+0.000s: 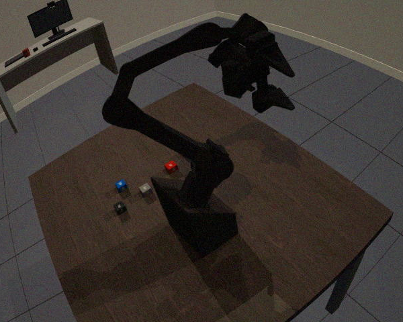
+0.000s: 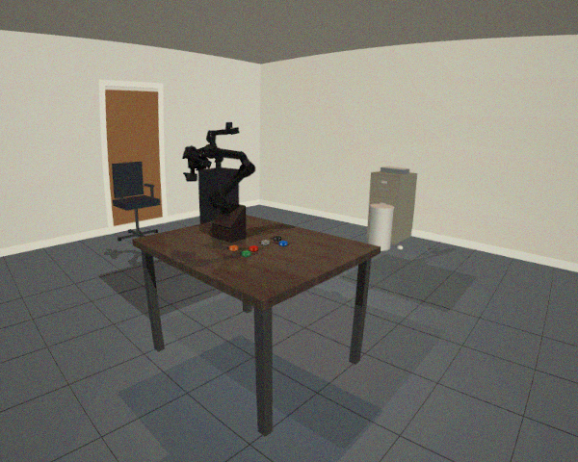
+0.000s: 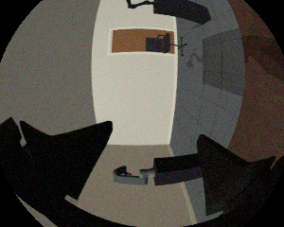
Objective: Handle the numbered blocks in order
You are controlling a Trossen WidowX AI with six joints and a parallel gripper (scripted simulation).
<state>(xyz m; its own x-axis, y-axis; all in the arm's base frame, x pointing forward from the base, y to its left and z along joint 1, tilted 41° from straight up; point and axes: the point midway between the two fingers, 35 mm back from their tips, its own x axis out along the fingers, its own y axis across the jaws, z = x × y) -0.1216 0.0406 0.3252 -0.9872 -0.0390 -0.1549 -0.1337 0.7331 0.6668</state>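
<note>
The grey block lies 43 cm ahead of my gripper tip, 20 cm to the left of it and 40 cm below it. From my gripper tip the other things lie so: green block 48 cm ahead, 40 cm below; orange block 38 cm ahead, 2 cm to the left, 40 cm below; red block 46 cm ahead, 8 cm to the left, 40 cm below.
</note>
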